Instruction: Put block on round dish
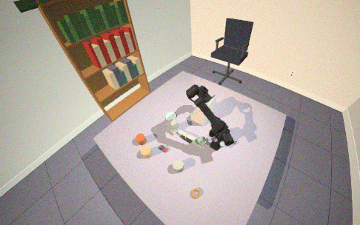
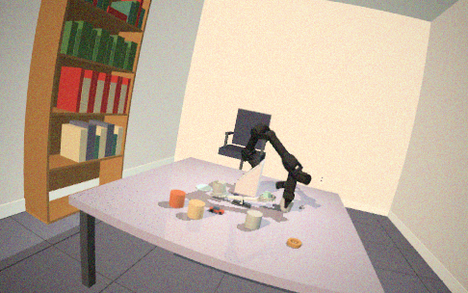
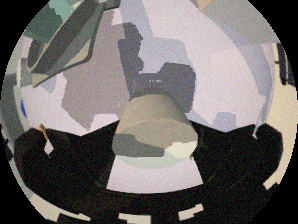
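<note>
The green block lies 8 cm ahead of my gripper tip, 11 cm to the right of it and 6 cm above it. The rest, counted from my gripper tip: yellow cylinder 39 cm ahead, 34 cm to the right, 1 cm above; then round dish 1 cm ahead, 48 cm to the right, 2 cm below; then red toy car 28 cm ahead, 30 cm to the right, 1 cm below.
</note>
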